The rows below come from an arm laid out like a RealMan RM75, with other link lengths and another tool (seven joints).
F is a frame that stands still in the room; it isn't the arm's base.
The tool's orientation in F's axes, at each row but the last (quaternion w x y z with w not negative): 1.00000, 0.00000, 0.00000, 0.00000; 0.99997, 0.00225, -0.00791, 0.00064; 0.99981, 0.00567, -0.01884, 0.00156; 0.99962, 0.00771, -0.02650, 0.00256; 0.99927, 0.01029, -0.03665, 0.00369; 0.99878, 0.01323, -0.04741, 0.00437; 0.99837, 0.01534, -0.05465, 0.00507; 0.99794, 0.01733, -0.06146, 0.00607; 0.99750, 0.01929, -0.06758, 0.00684; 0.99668, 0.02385, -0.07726, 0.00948; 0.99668, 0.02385, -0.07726, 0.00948
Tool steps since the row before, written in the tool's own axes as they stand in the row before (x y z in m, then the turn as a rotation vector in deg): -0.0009, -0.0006, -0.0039, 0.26, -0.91, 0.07; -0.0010, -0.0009, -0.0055, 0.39, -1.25, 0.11; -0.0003, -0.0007, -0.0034, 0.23, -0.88, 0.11; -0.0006, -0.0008, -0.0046, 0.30, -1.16, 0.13; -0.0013, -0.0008, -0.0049, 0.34, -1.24, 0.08; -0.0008, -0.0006, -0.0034, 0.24, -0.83, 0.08; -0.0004, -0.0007, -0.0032, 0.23, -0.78, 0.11; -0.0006, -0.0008, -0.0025, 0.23, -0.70, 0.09; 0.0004, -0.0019, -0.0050, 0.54, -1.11, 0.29; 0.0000, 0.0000, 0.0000, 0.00, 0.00, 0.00; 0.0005, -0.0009, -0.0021, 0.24, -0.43, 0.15
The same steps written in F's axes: -0.0009, -0.0006, -0.0039, 0.26, -0.91, 0.07; -0.0009, -0.0009, -0.0055, 0.39, -1.25, 0.11; -0.0002, -0.0007, -0.0034, 0.23, -0.88, 0.11; -0.0004, -0.0007, -0.0046, 0.30, -1.16, 0.13; -0.0009, -0.0007, -0.0050, 0.34, -1.24, 0.08; -0.0005, -0.0005, -0.0035, 0.24, -0.83, 0.08; 0.0000, -0.0006, -0.0032, 0.23, -0.78, 0.11; -0.0003, -0.0007, -0.0026, 0.23, -0.70, 0.09; 0.0011, -0.0017, -0.0050, 0.51, -1.11, 0.32; 0.0000, 0.0000, 0.0000, 0.00, 0.00, 0.00; 0.0008, -0.0008, -0.0020, 0.22, -0.43, 0.17
